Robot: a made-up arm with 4 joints.
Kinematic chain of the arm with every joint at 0, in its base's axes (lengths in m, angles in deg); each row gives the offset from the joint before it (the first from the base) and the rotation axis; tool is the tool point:
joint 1: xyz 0 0 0.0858 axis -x
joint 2: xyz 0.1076 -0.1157 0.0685 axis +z
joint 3: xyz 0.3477 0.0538 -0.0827 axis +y
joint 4: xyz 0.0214 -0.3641 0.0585 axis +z
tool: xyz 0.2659 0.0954 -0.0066
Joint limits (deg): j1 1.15..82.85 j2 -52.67..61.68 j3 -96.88..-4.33 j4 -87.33..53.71
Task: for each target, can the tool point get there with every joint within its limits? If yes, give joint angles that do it. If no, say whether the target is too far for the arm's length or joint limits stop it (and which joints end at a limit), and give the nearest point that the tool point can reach.
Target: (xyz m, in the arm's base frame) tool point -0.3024 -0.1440 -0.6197
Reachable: no: joint limits stop it (at a limit: joint 1, joint 2, joint 3, joint 4) | nearest point 0.3537 0.0770 -0.1642 | short by 0.829 m
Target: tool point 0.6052 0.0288 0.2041
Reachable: yes | joints 17.66 22.33 -26.81 31.56
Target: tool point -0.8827 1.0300 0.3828
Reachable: no: too far | nearest point -0.0704 0.1831 0.6951 | short by 1.214 m
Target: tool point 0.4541 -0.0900 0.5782
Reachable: yes | joints 53.51 -25.81 -53.41 14.94
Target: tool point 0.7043 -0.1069 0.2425
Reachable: yes | joints 8.37 15.36 -23.41 9.94
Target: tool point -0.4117 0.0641 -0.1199
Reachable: no: joint limits stop it (at a limit: joint 1, joint 2, joint 3, joint 4) | nearest point 0.2771 0.0945 -0.0188 | short by 0.697 m
